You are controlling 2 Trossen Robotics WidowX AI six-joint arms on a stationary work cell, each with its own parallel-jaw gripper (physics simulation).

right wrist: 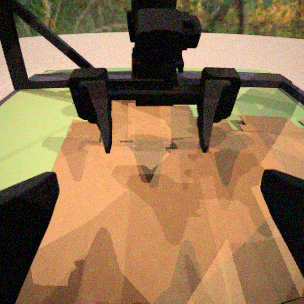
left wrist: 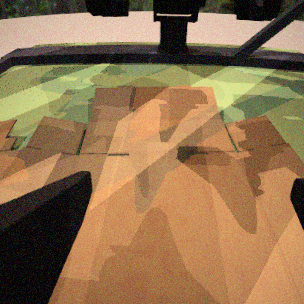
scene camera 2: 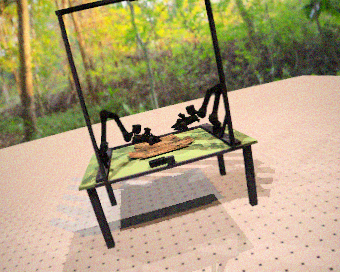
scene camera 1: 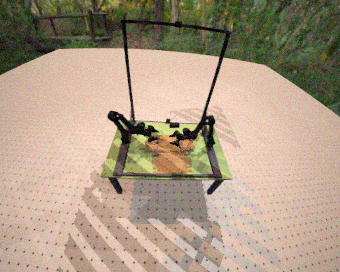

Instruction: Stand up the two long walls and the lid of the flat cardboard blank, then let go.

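Pixels of known places: left gripper, fingertip midpoint: (right wrist: 156, 150) (left wrist: 192, 184) (scene camera 2: 160, 139) (scene camera 1: 168, 139); right gripper, fingertip midpoint: (right wrist: 160, 180) (left wrist: 189, 9) (scene camera 2: 172, 128) (scene camera 1: 159, 135); left arm's base, link origin: (scene camera 1: 209, 144); right arm's base, link origin: (left wrist: 172, 49) (scene camera 2: 217, 132) (scene camera 1: 125, 141).
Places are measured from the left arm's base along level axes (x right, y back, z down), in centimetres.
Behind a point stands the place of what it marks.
The brown cardboard blank (scene camera 1: 171, 162) @(x -23.0, y -43.2, z 1.1 cm) (scene camera 2: 162, 146) @(x -7.4, y -46.3, z 1.9 cm) (left wrist: 150, 260) @(x -1.9, y -46.1, z 1.7 cm) (right wrist: 145, 210) @(x 1.1, y -46.1, z 1.7 cm) lies on the table; its panels look flat, with the end flaps and slots visible in both wrist views. Whether any panel is slightly raised is too small to tell. My left gripper (scene camera 1: 175, 138) @(x 0.0, y -45.8, z -6.3 cm) (scene camera 2: 157, 139) @(x 0.0, y -45.8, z -6.3 cm) (right wrist: 156, 150) @(x 0.0, y -45.8, z -6.3 cm) is open and empty, low over the blank, its fingertips pointing down in the right wrist view. My right gripper (scene camera 1: 156, 131) @(x 0.1, y -56.1, z -11.9 cm) (scene camera 2: 176, 125) @(x 0.1, y -56.1, z -11.9 cm) is open and empty and is higher than the left one in scene camera 2. Contact with the cardboard cannot be made out.
The camouflage-patterned green table (scene camera 1: 112, 167) @(x -30.5, y -98.1, z 1.9 cm) (scene camera 2: 90, 177) @(x 21.8, y 9.1, z 1.9 cm) has a dark frame (left wrist: 115, 54) (right wrist: 50, 80) along its edges. A tall black gantry (scene camera 1: 126, 70) @(x 33.8, y -89.4, z -63.1 cm) (scene camera 2: 75, 75) @(x 37.9, y -3.5, z -64.7 cm) rises from it. A small black device (scene camera 1: 173, 124) @(x 29.6, y -39.3, z -1.5 cm) (scene camera 2: 161, 161) @(x 32.8, y -40.1, z -0.3 cm) is at one long edge.
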